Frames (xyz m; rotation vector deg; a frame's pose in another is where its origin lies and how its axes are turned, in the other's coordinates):
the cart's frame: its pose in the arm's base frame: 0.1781 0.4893 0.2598 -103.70 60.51 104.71
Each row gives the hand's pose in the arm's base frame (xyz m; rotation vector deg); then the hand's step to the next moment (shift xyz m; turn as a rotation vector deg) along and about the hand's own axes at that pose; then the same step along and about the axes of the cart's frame.
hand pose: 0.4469 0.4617 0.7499 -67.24 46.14 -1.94
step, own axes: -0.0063 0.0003 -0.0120 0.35 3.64 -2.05
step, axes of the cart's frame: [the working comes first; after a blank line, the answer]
step, axes of the arm's base frame: -0.0116 -0.0069 0.0014 -2.29 -0.27 -3.50

0.0017 0.0131 0.0030 3.70 0.92 1.75
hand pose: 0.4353 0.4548 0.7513 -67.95 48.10 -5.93
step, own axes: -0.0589 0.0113 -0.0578 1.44 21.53 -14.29
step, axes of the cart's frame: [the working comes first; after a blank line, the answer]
step, axes of the arm's base frame: -0.0813 -0.0114 0.0143 -15.34 -2.95 -20.64

-0.0016 0.0689 0.0468 22.36 7.61 10.59
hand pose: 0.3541 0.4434 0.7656 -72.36 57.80 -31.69
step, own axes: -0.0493 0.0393 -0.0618 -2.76 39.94 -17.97
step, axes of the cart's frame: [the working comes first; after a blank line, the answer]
step, axes of the arm's base frame: -0.0837 0.0187 -0.0208 -23.76 3.36 -36.74

0.0251 0.0420 0.0735 37.27 5.38 22.53
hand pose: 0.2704 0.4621 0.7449 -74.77 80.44 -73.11
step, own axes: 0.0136 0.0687 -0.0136 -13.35 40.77 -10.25
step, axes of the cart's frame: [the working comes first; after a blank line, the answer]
step, axes of the arm's base frame: -0.0264 -0.0148 -0.0646 -14.95 12.69 -39.51

0.0689 0.0121 0.0142 36.62 -7.71 23.35
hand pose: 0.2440 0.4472 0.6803 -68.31 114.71 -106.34
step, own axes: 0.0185 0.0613 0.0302 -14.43 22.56 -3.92
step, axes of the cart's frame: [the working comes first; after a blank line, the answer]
step, axes of the arm's base frame: -0.0207 -0.0404 -0.0543 -2.50 10.16 -24.96

0.0646 0.0275 -0.0091 21.81 -11.21 11.46
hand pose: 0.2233 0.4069 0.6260 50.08 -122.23 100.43
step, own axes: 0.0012 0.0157 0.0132 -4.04 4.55 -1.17
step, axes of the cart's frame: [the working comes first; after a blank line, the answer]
step, axes of the arm's base frame: -0.0077 -0.0114 -0.0153 0.32 2.74 -5.55

0.0184 0.0091 -0.0012 4.63 -3.43 2.28
